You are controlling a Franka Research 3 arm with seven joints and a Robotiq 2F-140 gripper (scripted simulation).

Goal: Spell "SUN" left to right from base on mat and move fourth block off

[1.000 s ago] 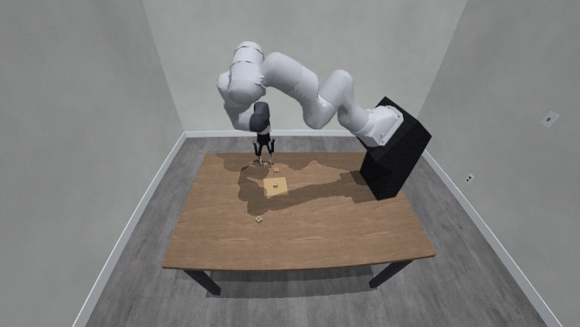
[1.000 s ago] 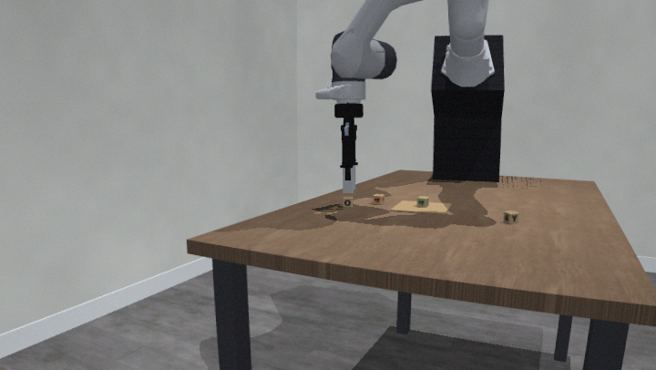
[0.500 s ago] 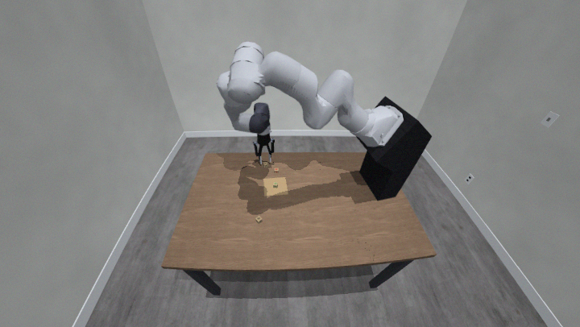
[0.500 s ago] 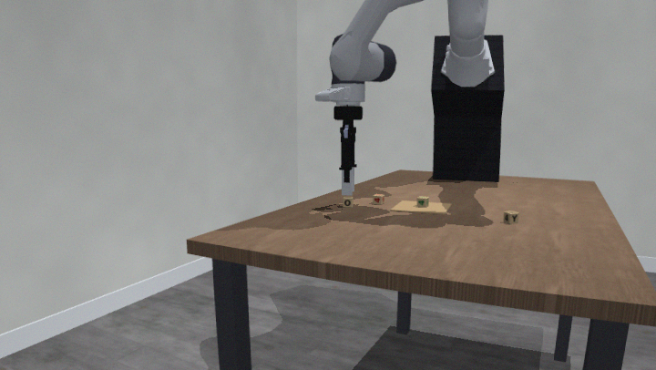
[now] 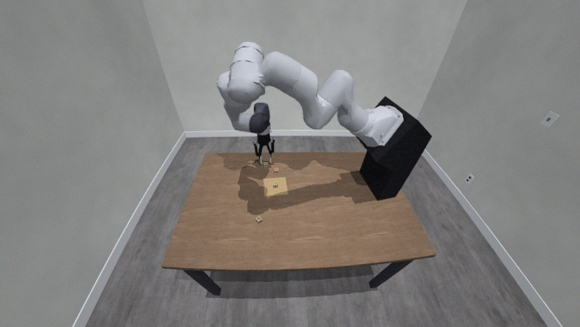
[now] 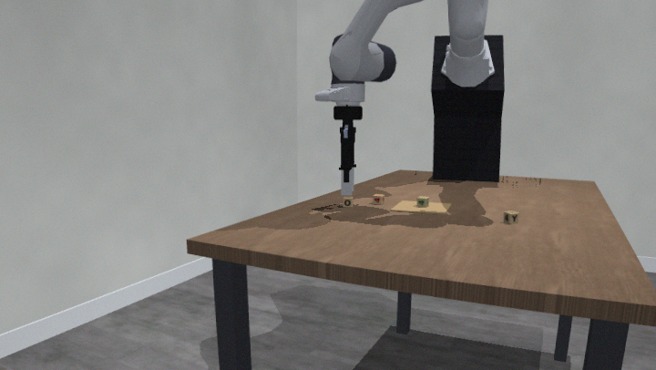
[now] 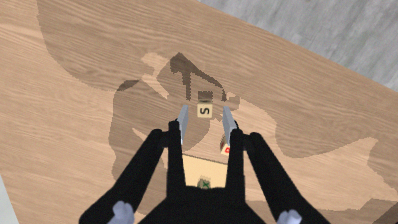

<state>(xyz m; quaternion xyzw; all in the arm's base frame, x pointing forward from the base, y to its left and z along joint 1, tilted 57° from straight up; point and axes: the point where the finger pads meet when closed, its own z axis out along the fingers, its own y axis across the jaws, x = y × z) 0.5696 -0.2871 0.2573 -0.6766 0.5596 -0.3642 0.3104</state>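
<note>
Right now my hand is 5 cm above the S block. Round my hand: U block (20 cm to the left, 5 cm below, 4 cm behind); then tan mat (19 cm to the left, 7 cm below, 4 cm behind).
</note>
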